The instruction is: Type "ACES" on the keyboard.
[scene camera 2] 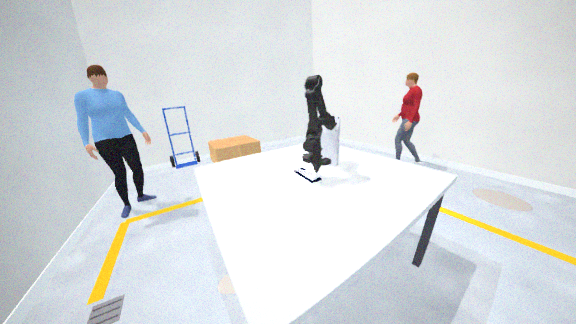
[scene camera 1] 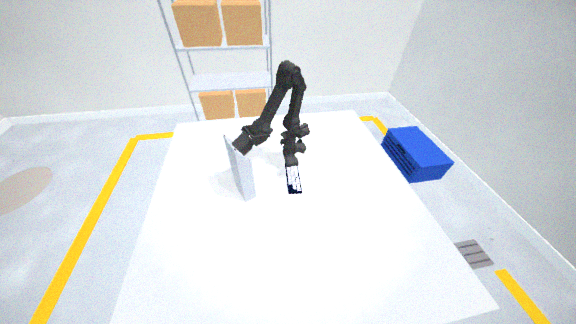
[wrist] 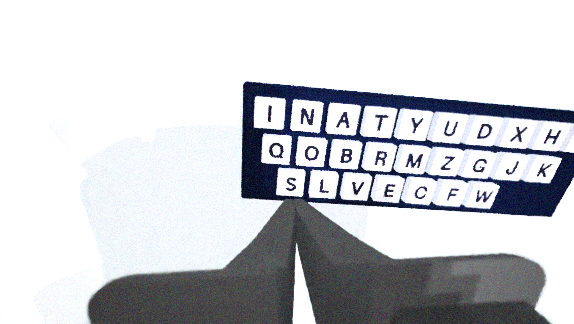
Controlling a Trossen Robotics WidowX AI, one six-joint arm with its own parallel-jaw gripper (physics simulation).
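Seen in the pictures: gripper, fingertip midpoint: (scene camera 2: 316, 172) (wrist: 293, 207); arm's base, origin of the base link: (scene camera 2: 330, 124) (scene camera 1: 237, 148).
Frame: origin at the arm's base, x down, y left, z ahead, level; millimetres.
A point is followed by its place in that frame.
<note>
A dark blue keyboard (scene camera 1: 295, 191) @[x 272, y 51, z 242 mm] (scene camera 2: 313, 180) @[x 272, y 242, z 195 mm] (wrist: 525, 200) @[x 272, y 60, z 213 mm] with white letter keys lies flat on the white table. In the wrist view its top row shows the A key (wrist: 343, 120) @[x 267, y 196, z 211 mm]; its bottom row shows the S key (wrist: 290, 184) @[x 267, y 206, z 165 mm], the E key (wrist: 388, 190) @[x 267, y 151, z 185 mm] and the C key (wrist: 420, 192) @[x 267, y 132, z 191 mm]. The keyboard's right end is cut off in that view. My gripper (wrist: 293, 207) @[x 242, y 206, z 165 mm] is shut and empty, its tips pointing at the keyboard's lower edge, just below the S key in the wrist view. The S letter shows fully. The height of the tips above the keyboard is hard to tell.
A white upright panel (scene camera 1: 242, 172) @[x 77, y -54, z 32 mm] (scene camera 2: 331, 145) @[x 134, y 31, z 6 mm] stands on the table (scene camera 1: 300, 260) @[x 283, y -259, z 331 mm] (scene camera 2: 300, 235) @[x 283, y 642, z 358 mm] beside the arm. A blue box (scene camera 1: 417, 152), a shelf rack (scene camera 1: 225, 48), a hand truck (scene camera 2: 179, 133), a cardboard box (scene camera 2: 235, 148) and two people (scene camera 2: 102, 115) (scene camera 2: 411, 102) are off the table.
</note>
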